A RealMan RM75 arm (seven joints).
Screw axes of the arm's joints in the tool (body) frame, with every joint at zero. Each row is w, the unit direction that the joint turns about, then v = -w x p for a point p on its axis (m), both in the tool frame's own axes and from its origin. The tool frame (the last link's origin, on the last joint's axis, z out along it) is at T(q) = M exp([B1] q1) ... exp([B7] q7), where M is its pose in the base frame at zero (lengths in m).
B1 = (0, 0, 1, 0, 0, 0)
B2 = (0, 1, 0, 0.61, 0, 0)
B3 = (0, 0, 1, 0, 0, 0)
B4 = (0, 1, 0, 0.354, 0, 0)
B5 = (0, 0, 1, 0, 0, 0)
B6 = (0, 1, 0, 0.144, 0, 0)
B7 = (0, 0, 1, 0, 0, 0)
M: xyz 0 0 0.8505 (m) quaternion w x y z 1 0 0 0
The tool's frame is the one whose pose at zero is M.
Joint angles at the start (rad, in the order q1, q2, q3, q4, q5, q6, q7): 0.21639 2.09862 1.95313 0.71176 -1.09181 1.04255 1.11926
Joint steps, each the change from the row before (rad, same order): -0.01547 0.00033 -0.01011 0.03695 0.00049 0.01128 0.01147; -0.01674 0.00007 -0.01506 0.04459 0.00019 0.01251 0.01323; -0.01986 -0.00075 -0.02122 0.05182 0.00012 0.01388 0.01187; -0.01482 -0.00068 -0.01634 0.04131 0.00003 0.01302 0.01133; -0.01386 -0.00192 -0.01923 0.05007 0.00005 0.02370 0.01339; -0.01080 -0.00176 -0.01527 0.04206 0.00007 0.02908 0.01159; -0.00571 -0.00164 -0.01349 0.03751 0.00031 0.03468 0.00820; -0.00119 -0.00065 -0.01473 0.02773 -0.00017 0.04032 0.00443; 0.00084 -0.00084 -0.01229 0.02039 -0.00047 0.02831 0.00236; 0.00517 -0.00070 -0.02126 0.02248 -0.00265 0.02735 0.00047
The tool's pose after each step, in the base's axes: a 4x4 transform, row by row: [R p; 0 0 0 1], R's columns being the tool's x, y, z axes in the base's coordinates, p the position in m. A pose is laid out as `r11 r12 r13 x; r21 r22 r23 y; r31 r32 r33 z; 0 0 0 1`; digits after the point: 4 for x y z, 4 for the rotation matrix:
-0.6278 0.7005 -0.3393 0.2971; 0.1736 0.5510 0.8163 0.3239; 0.7588 0.4535 -0.4675 0.0115; 0 0 0 1
-0.6317 0.6835 -0.3658 0.2900; 0.1515 0.5716 0.8064 0.3226; 0.7603 0.4540 -0.4646 0.0155; 0 0 0 1
-0.6389 0.6593 -0.3964 0.2814; 0.1259 0.5979 0.7916 0.3205; 0.7589 0.4559 -0.4650 0.0193; 0 0 0 1
-0.6424 0.6392 -0.4228 0.2738; 0.1055 0.6201 0.7774 0.3186; 0.7591 0.4548 -0.4658 0.0222; 0 0 0 1
-0.6455 0.6073 -0.4632 0.2625; 0.0758 0.6543 0.7524 0.3164; 0.7600 0.4505 -0.4684 0.0257; 0 0 0 1
-0.6451 0.5748 -0.5035 0.2518; 0.0484 0.6884 0.7237 0.3134; 0.7626 0.4425 -0.4719 0.0285; 0 0 0 1
-0.6432 0.5355 -0.5473 0.2401; 0.0185 0.7254 0.6881 0.3104; 0.7655 0.4325 -0.4764 0.0308; 0 0 0 1
-0.6389 0.4917 -0.5917 0.2284; -0.0078 0.7649 0.6441 0.3067; 0.7693 0.4161 -0.4848 0.0307; 0 0 0 1
-0.6361 0.4557 -0.6226 0.2196; -0.0274 0.7931 0.6085 0.3039; 0.7711 0.4041 -0.4920 0.0304; 0 0 0 1
-0.6355 0.4078 -0.6557 0.2082; -0.0488 0.8263 0.5612 0.3012; 0.7706 0.3886 -0.5052 0.0280; 0 0 0 1

